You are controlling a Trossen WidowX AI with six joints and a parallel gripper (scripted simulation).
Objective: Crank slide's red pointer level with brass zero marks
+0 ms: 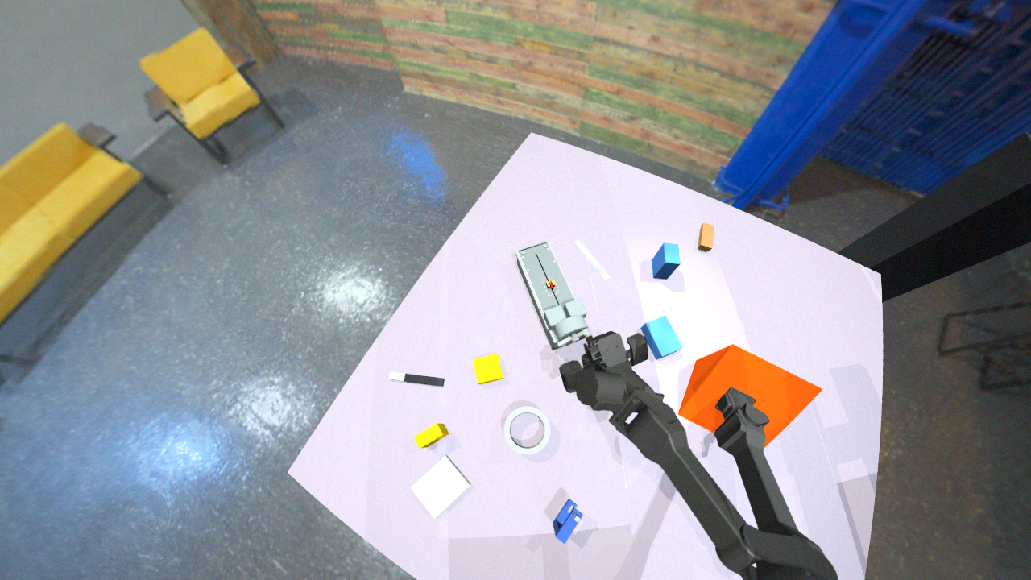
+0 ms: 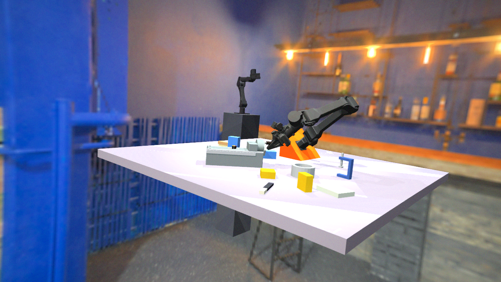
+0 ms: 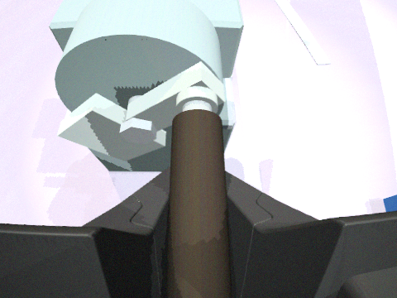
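The red pointer is 130 mm ahead of my gripper tip and 90 mm to the right of it. Round my gripper tip: brown crank handle 10 mm behind, 10 mm to the left, 30 mm above; metal strip 90 mm ahead, 260 mm to the right, 80 mm below; blue clamp 130 mm behind, 350 mm to the left, 30 mm below.
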